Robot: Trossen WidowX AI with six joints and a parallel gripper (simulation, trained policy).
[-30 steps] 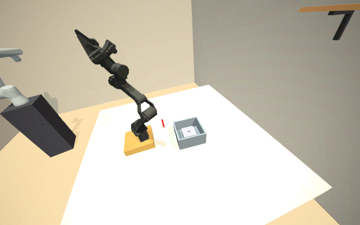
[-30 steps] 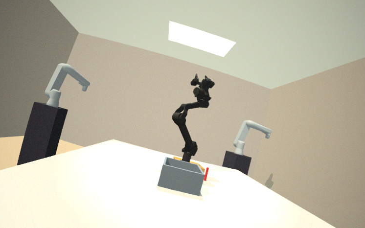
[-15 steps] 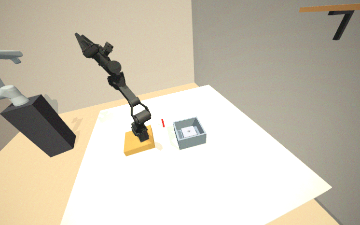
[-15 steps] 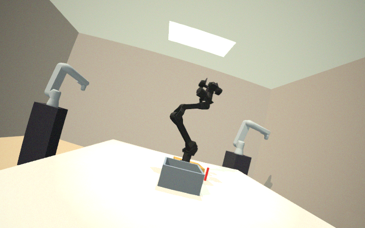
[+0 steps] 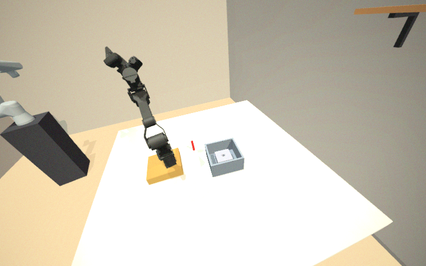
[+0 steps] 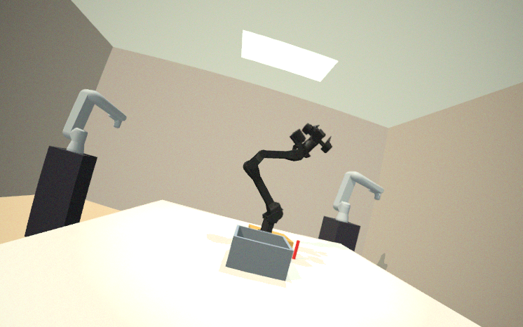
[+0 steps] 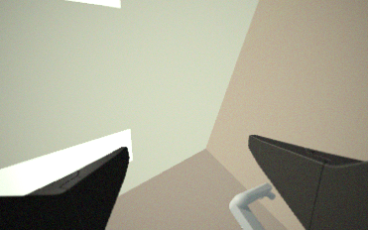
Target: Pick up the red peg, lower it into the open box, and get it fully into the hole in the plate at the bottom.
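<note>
Right now my gripper tip is 62 cm above the red peg, 24 cm short of it and 14 cm to the left of it. Round my gripper tip: grey box 63 cm below, 36 cm ahead, 35 cm to the right.
</note>
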